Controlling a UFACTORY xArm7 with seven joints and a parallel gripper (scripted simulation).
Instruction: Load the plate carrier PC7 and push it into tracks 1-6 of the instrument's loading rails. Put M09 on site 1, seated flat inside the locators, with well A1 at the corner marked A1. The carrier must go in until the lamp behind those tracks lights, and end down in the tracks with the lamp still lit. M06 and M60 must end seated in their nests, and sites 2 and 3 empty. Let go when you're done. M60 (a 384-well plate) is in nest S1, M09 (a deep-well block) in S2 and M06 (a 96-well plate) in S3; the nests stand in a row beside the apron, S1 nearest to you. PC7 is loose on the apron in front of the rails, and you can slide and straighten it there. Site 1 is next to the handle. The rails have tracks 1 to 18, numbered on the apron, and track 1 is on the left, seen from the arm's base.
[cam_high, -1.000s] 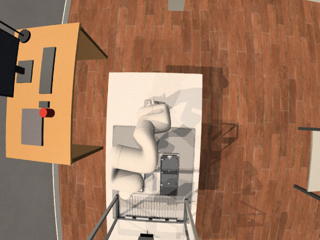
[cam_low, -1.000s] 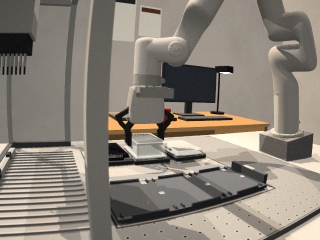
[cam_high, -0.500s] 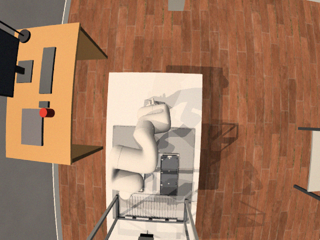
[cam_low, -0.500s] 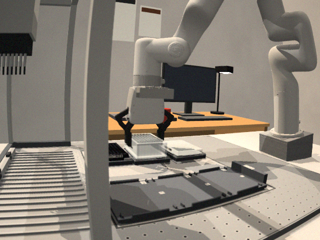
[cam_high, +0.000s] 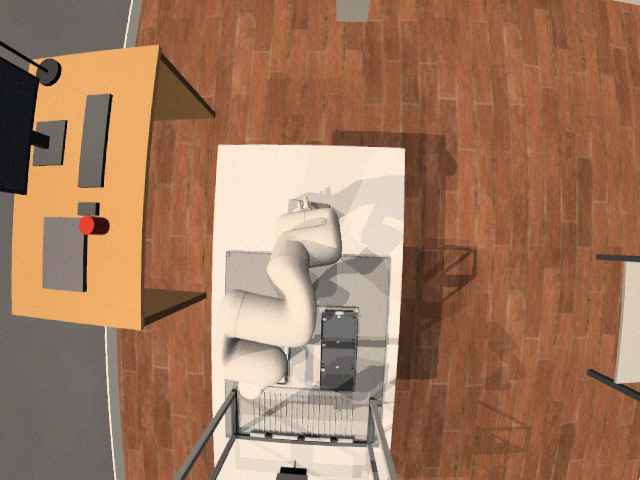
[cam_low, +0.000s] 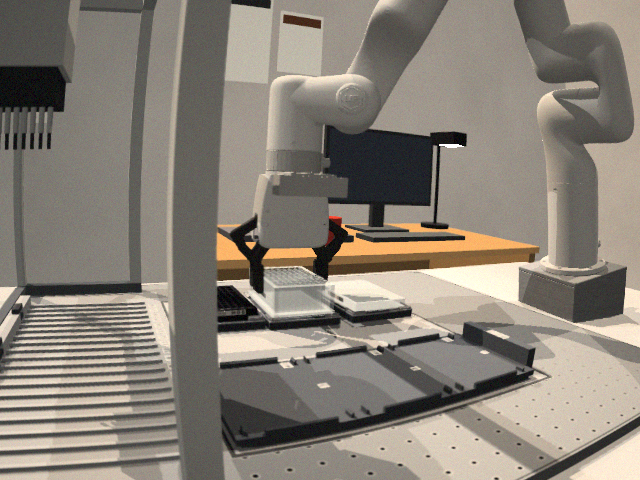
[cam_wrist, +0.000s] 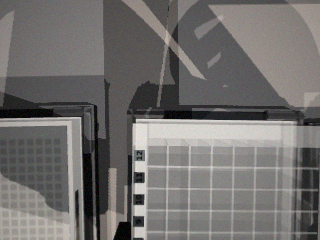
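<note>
My hand is 1 cm above the clear deep-well block M09. From my hand the other things lie so: nest S2 (4 cm below); then dark plate carrier PC7 (5 cm ahead, 25 cm to the left, 3 cm below); then black plate (10 cm ahead, 3 cm to the right, 2 cm below).
</note>
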